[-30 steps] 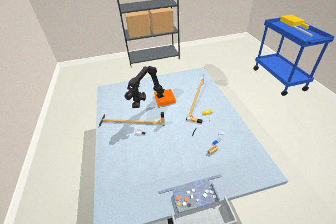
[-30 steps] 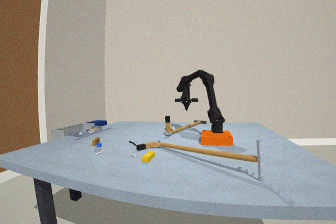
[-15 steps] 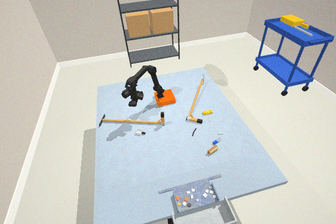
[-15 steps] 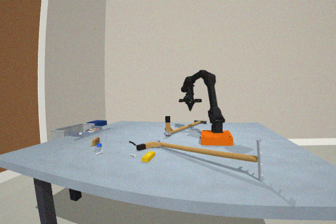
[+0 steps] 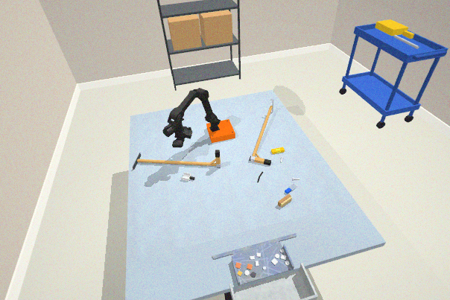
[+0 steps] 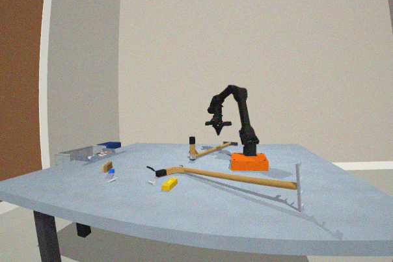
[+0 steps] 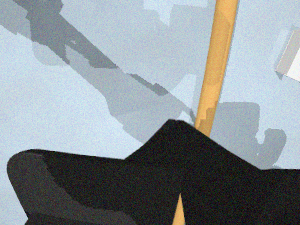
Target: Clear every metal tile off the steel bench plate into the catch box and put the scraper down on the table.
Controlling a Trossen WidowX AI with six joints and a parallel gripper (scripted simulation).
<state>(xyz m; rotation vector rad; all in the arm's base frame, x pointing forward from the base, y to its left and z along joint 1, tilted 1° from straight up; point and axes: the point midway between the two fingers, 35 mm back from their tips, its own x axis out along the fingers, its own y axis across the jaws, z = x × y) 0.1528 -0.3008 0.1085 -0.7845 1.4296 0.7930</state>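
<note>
My gripper tip is now 60 mm to the left of the scraper, 60 mm above it and 30 mm short of it. The rest, counted from my gripper tip: white-and-black piece (180 mm ahead, 120 mm below, 30 mm to the right); yellow block (610 mm to the left, 260 mm ahead, 110 mm below); black curved strip (390 mm ahead, 380 mm to the left, 120 mm below).
</note>
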